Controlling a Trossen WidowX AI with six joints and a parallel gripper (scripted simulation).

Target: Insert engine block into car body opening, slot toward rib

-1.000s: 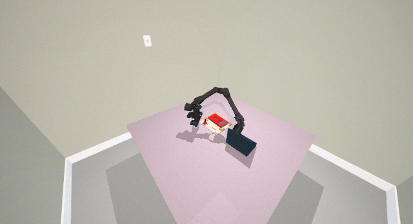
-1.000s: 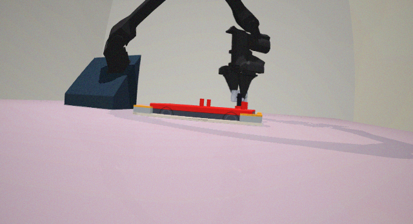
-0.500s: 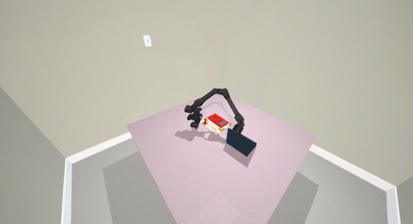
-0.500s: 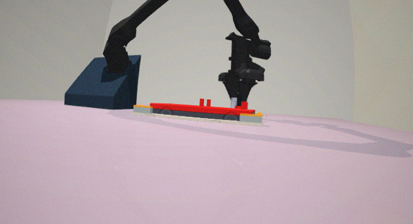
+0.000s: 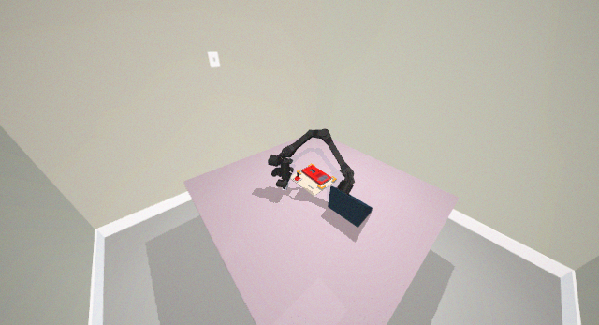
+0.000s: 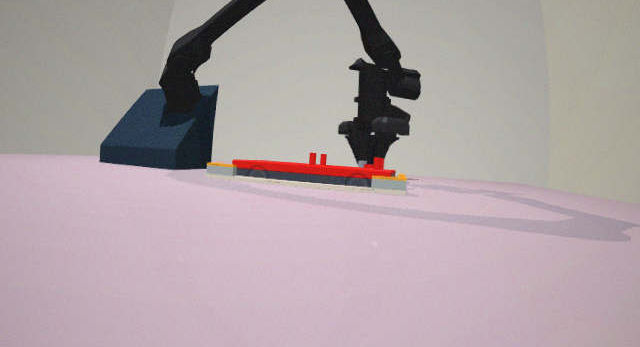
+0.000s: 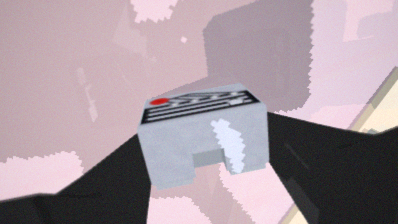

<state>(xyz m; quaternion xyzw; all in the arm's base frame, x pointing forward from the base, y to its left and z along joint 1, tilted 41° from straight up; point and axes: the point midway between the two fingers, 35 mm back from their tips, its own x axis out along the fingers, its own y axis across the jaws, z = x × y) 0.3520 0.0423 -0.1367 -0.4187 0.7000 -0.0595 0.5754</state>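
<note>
Right now my gripper tip is 1 cm below the engine block. From my gripper tip the other things lie so: beige plate: 6 cm behind, 21 cm to the right; then black peg: 12 cm to the right, 2 cm above.
</note>
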